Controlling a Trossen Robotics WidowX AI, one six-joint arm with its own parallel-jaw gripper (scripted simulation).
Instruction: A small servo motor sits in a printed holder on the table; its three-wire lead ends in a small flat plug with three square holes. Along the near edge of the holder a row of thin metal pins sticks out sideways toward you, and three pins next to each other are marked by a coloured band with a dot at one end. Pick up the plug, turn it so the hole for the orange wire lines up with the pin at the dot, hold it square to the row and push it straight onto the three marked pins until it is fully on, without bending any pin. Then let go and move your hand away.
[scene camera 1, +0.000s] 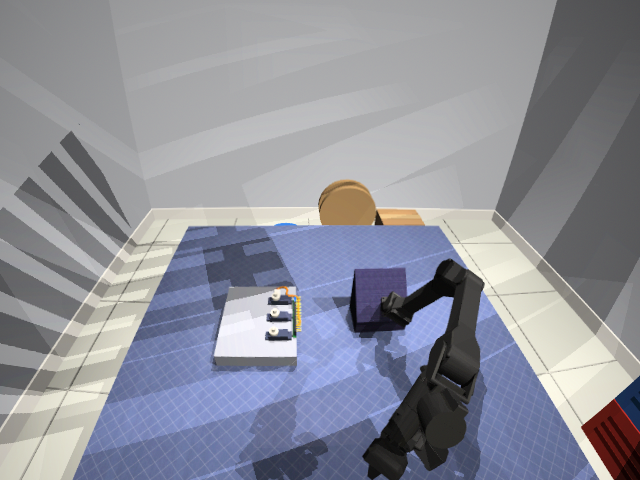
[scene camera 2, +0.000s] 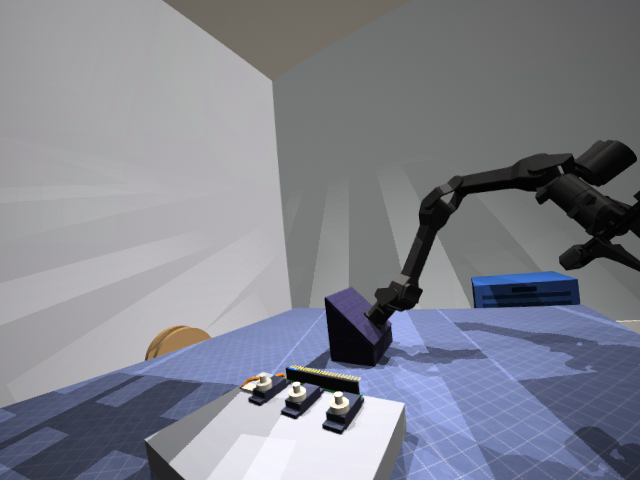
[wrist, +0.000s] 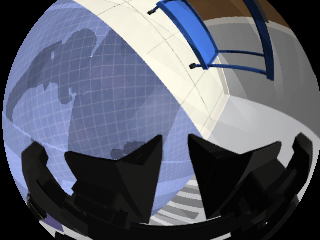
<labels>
One and the same spot on a grey holder: (scene camera 2: 230, 430) is (scene camera 1: 248, 305).
</labels>
